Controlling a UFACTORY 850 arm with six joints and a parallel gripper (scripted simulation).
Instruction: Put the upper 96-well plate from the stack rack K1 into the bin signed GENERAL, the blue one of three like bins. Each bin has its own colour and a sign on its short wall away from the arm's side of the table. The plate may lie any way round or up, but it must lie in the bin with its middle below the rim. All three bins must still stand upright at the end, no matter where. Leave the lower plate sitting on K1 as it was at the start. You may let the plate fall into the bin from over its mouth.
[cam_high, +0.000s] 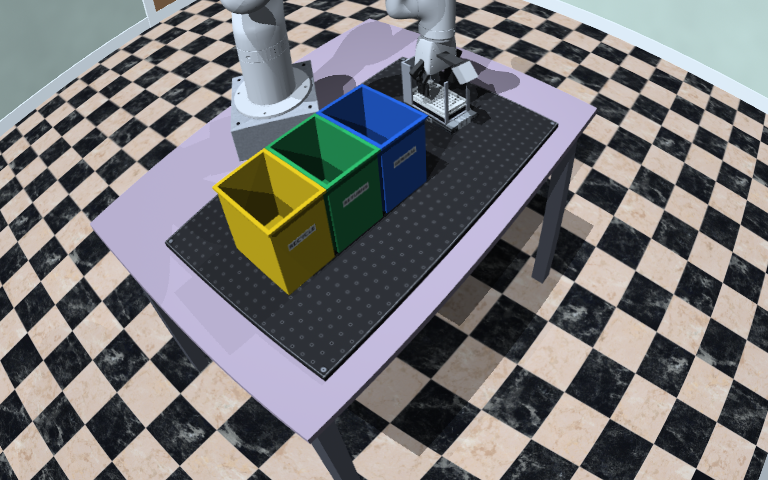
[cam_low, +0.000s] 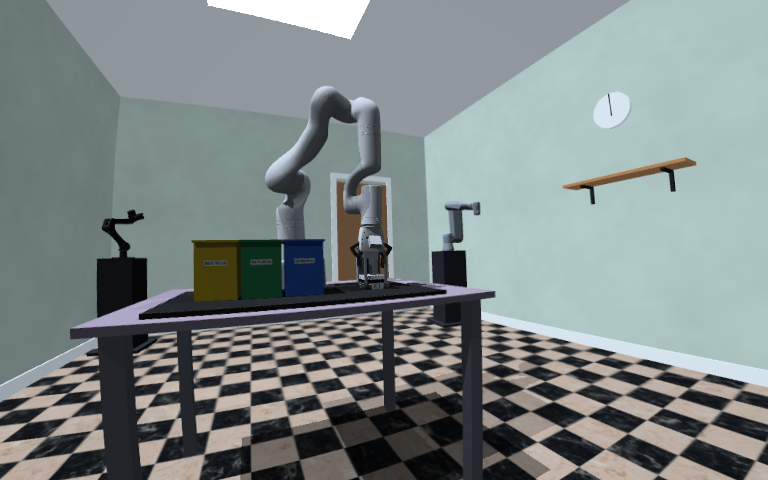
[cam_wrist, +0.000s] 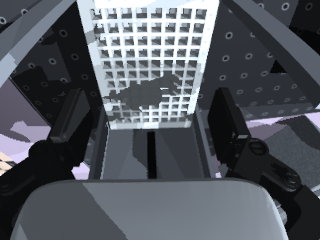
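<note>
Now: hand 40 mm above the white 96-well plate. From my hand the other things lie so: blue bin: 70 mm ahead, 270 mm to the right, 10 mm above; then green bin: 80 mm ahead, 400 mm to the right, 10 mm above; then dark plate: 60 mm below.
</note>
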